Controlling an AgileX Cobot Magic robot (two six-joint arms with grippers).
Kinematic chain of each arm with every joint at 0, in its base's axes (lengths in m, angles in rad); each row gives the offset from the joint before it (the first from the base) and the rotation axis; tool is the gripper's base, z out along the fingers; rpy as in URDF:
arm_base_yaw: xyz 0 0 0.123 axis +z
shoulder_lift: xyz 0 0 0 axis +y
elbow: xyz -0.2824 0 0.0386 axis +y
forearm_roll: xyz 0.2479 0 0.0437 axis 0.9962 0 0.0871
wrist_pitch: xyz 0 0 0 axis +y
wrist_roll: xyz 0.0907 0 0.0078 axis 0.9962 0 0.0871
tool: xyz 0 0 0 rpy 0 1.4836 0
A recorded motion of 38 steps. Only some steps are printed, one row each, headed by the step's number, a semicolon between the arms.
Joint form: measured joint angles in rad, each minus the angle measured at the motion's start. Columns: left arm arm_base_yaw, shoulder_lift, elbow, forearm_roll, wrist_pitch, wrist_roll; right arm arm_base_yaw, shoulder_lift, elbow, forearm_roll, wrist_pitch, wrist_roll.
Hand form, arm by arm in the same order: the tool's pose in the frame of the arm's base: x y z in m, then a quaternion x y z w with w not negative. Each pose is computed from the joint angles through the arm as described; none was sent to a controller.
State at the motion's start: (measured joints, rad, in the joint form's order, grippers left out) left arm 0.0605 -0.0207 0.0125 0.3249 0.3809 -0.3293; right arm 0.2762 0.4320 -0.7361 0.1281 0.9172 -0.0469
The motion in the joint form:
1: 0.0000 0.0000 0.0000 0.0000 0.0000 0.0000; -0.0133 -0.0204 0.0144 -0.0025 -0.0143 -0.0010
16: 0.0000 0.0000 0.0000 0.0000 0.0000 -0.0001; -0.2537 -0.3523 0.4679 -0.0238 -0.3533 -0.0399
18: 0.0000 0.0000 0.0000 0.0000 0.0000 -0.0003; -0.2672 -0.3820 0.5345 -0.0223 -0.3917 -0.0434
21: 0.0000 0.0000 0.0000 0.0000 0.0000 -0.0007; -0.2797 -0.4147 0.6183 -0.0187 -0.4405 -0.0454
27: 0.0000 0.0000 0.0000 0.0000 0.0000 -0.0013; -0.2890 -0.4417 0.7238 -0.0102 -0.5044 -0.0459
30: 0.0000 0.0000 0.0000 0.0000 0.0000 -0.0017; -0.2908 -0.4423 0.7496 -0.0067 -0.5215 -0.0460
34: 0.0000 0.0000 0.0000 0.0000 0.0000 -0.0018; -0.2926 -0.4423 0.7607 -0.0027 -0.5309 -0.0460
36: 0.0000 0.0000 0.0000 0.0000 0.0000 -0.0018; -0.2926 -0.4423 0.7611 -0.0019 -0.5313 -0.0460
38: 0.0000 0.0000 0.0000 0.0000 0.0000 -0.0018; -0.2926 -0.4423 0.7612 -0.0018 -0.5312 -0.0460
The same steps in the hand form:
1: 0.0508 0.0139 0.1775 -0.07043 0.79132 0.05762 0.60460; 0.0544 0.0239 0.3449 -0.12471 0.85074 0.11620 0.49717
16: 0.0508 0.0139 0.1775 -0.07047 0.79131 0.05759 0.60460; 0.0439 0.0061 0.2476 -0.02510 0.80005 0.02945 0.59868
18: 0.0508 0.0139 0.1775 -0.07055 0.79130 0.05753 0.60461; 0.0455 0.0052 0.2307 -0.01897 0.79980 0.02429 0.59948
21: 0.0508 0.0139 0.1775 -0.07071 0.79129 0.05741 0.60462; 0.0478 0.0044 0.2090 -0.01161 0.80064 0.02051 0.59869
27: 0.0508 0.0139 0.1775 -0.07094 0.79127 0.05723 0.60464; 0.0510 0.0037 0.1809 -0.00270 0.80504 0.01974 0.59289
30: 0.0508 0.0139 0.1775 -0.07110 0.79126 0.05711 0.60465; 0.0519 0.0035 0.1738 -0.00013 0.80742 0.02021 0.58963
34: 0.0508 0.0139 0.1775 -0.07114 0.79125 0.05708 0.60465; 0.0523 0.0034 0.1709 0.00217 0.80788 0.02109 0.58897
36: 0.0508 0.0139 0.1775 -0.07114 0.79125 0.05708 0.60465; 0.0523 0.0035 0.1708 0.00240 0.80787 0.02141 0.58897
38: 0.0508 0.0139 0.1775 -0.07114 0.79125 0.05708 0.60465; 0.0523 0.0035 0.1708 0.00242 0.80793 0.02146 0.58889

